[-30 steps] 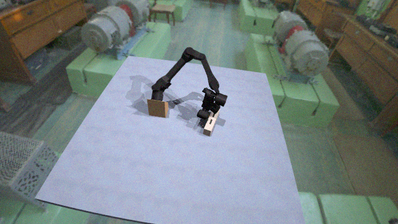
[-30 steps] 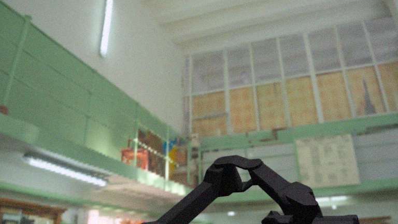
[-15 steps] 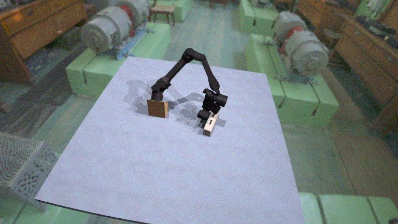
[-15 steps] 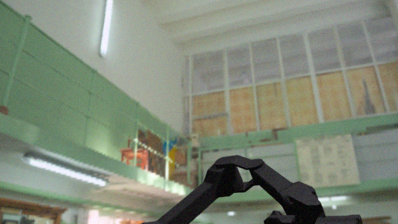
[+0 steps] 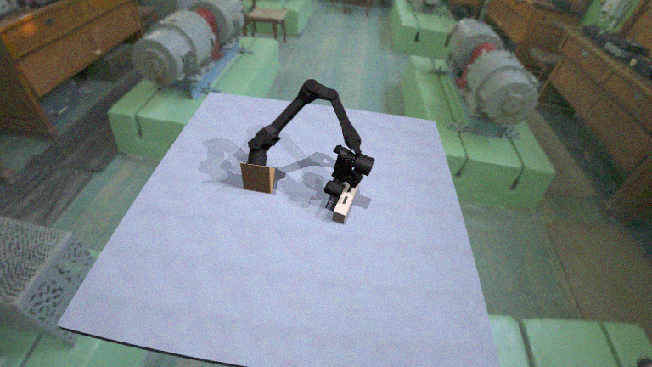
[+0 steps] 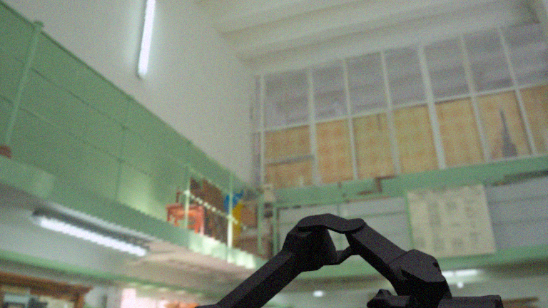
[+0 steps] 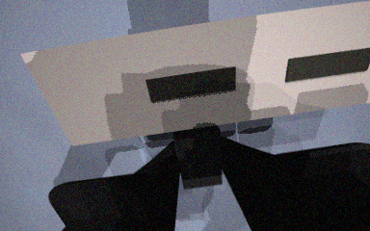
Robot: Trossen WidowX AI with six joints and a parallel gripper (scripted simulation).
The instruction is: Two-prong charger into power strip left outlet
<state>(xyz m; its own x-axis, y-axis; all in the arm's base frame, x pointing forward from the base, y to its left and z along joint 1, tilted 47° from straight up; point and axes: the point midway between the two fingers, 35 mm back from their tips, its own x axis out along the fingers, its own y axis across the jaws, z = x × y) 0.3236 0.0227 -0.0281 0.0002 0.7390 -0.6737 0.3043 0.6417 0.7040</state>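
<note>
Right now the black two-prong charger is 20 mm ahead of my gripper tip, 10 mm to the right of it and 10 mm above it.
</note>
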